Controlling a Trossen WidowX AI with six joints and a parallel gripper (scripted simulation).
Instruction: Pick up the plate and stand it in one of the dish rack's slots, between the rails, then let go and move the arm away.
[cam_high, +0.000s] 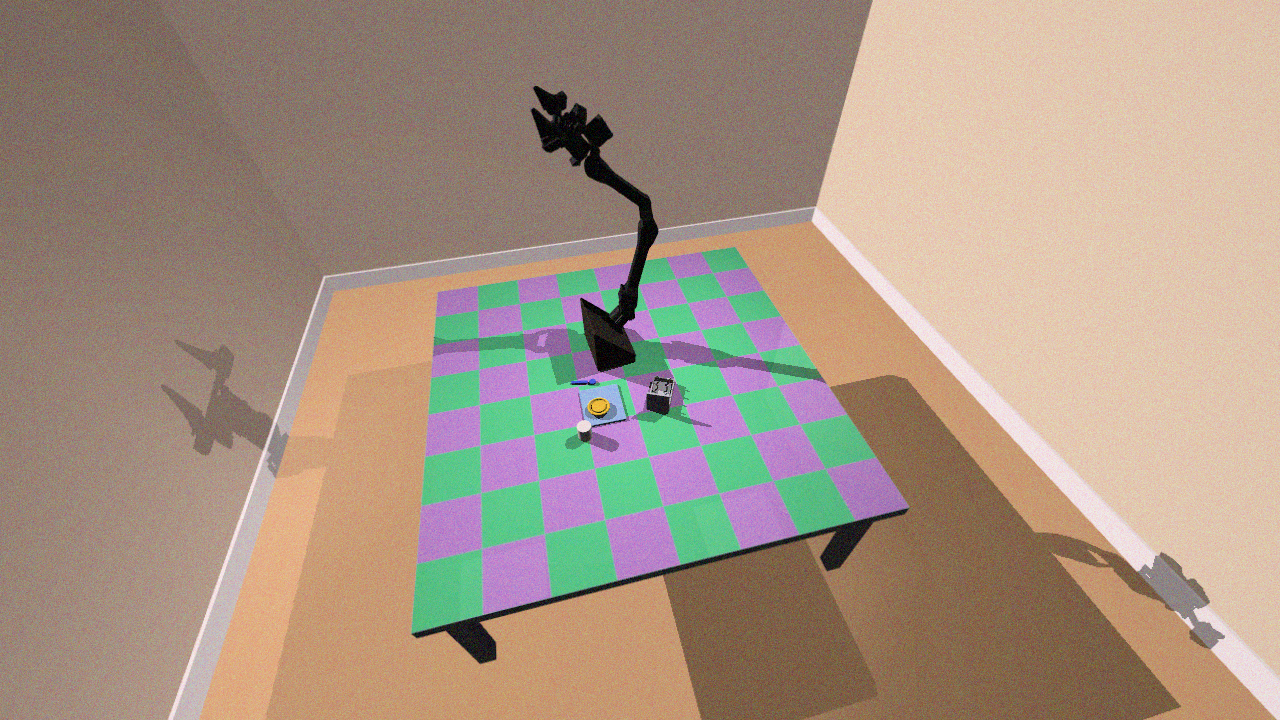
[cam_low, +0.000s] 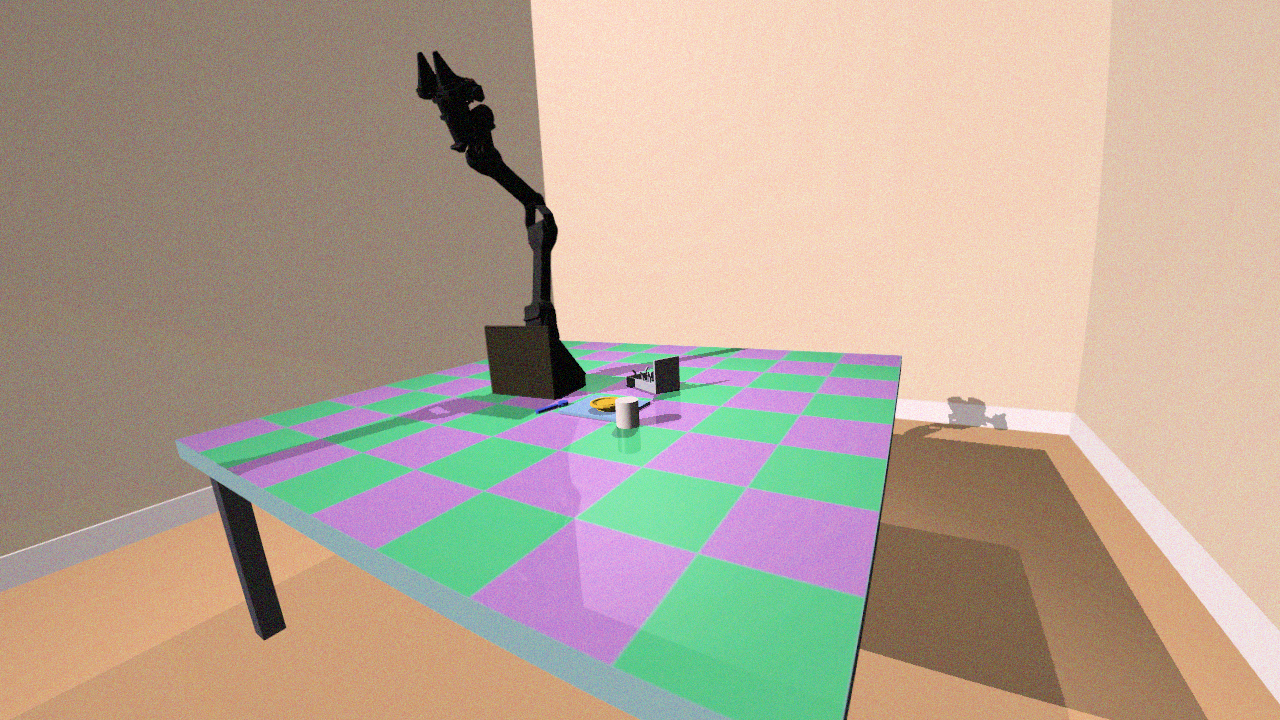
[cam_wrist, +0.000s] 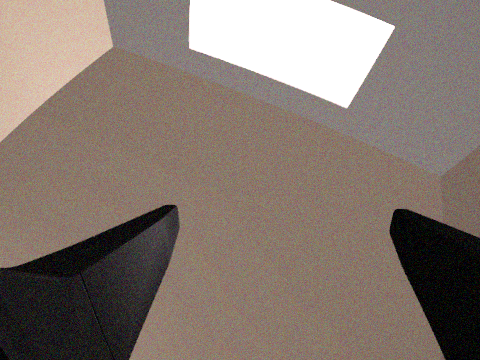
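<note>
Now: the yellow plate 41 cm ahead of my gripper tip and 79 cm below it. Also, from my gripper tip: blue spoon: 28 cm ahead, 1 cm to the right, 80 cm below; then grey dish rack: 42 cm ahead, 21 cm to the left, 78 cm below; then light blue mat: 40 cm ahead, 2 cm to the left, 80 cm below.
</note>
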